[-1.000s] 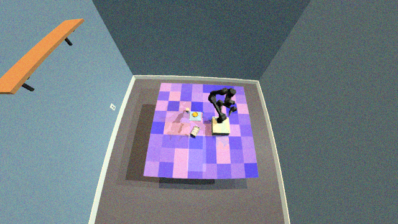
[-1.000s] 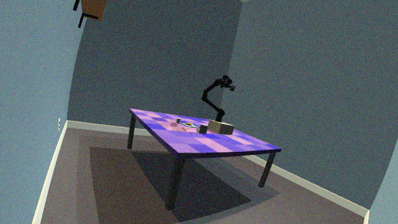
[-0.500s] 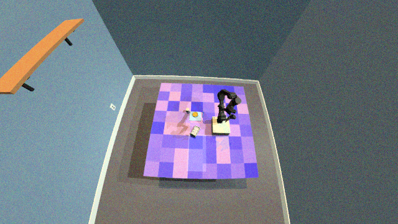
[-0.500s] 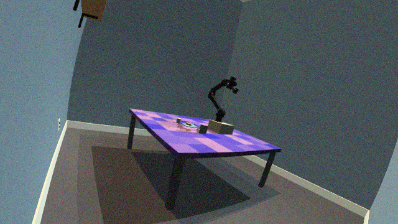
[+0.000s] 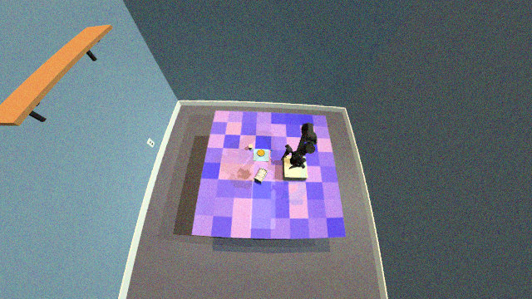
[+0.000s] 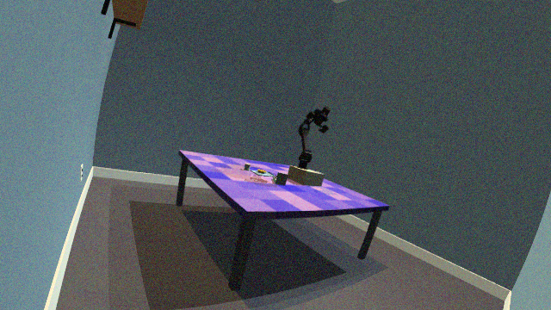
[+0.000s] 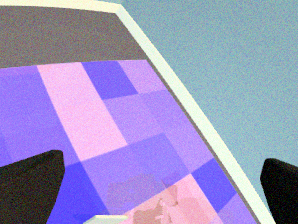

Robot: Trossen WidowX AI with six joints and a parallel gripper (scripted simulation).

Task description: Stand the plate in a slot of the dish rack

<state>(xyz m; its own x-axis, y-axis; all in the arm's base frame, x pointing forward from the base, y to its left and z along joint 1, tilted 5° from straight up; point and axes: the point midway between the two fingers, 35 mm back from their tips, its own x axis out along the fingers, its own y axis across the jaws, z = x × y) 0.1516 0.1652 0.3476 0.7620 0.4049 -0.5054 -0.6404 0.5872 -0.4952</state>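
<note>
Right now my gripper tip is 430 mm above the plate, 300 mm to the left of it and 130 mm short of it. Also, from my gripper tip: light blue square mat (450 mm below, 290 mm to the right, 130 mm ahead); then small cup (430 mm below, 370 mm to the right, 230 mm ahead); then dish rack (430 mm below, 140 mm ahead, 70 mm to the right).
</note>
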